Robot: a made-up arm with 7 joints. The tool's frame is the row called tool.
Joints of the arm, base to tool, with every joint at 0 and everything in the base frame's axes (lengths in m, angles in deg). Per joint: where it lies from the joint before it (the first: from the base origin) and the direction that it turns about. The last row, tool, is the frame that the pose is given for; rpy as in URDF.
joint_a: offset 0 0 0.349 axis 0 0 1
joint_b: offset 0 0 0 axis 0 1 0
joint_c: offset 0 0 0.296 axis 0 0 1
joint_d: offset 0.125 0 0 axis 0 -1 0
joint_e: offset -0.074 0 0.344 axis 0 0 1
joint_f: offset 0 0 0 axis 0 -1 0
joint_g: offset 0.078 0 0 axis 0 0 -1
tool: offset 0 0 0 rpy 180 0 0
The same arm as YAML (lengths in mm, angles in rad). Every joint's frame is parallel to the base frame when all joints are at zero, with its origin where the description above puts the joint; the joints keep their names.
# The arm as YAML. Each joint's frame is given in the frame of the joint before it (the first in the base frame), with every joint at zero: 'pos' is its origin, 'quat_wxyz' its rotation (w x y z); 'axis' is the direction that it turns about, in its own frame. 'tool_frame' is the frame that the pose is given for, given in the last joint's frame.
length_unit: mm
angle_unit: rad
joints:
  - joint: joint_a
    pos: [0.0, 0.0, 349.0]
    quat_wxyz: [1.0, 0.0, 0.0, 0.0]
    axis: [0.0, 0.0, 1.0]
  - joint: joint_b
    pos: [0.0, 0.0, 0.0]
    quat_wxyz: [1.0, 0.0, 0.0, 0.0]
    axis: [0.0, 1.0, 0.0]
  - joint: joint_c
    pos: [0.0, 0.0, 296.0]
    quat_wxyz: [1.0, 0.0, 0.0, 0.0]
    axis: [0.0, 0.0, 1.0]
  - joint: joint_d
    pos: [125.0, 0.0, 0.0]
    quat_wxyz: [1.0, 0.0, 0.0, 0.0]
    axis: [0.0, -1.0, 0.0]
  - joint: joint_e
    pos: [-74.0, 0.0, 344.0]
    quat_wxyz: [1.0, 0.0, 0.0, 0.0]
    axis: [0.0, 0.0, 1.0]
  - joint: joint_f
    pos: [0.0, 0.0, 0.0]
    quat_wxyz: [1.0, 0.0, 0.0, 0.0]
    axis: [0.0, -1.0, 0.0]
  - joint: joint_g
    pos: [78.0, 0.0, 0.0]
    quat_wxyz: [1.0, 0.0, 0.0, 0.0]
    axis: [0.0, 0.0, -1.0]
tool_frame:
  pos: [0.0, 0.0, 0.0]
  quat_wxyz: [0.0, 1.0, 0.0, 0.0]

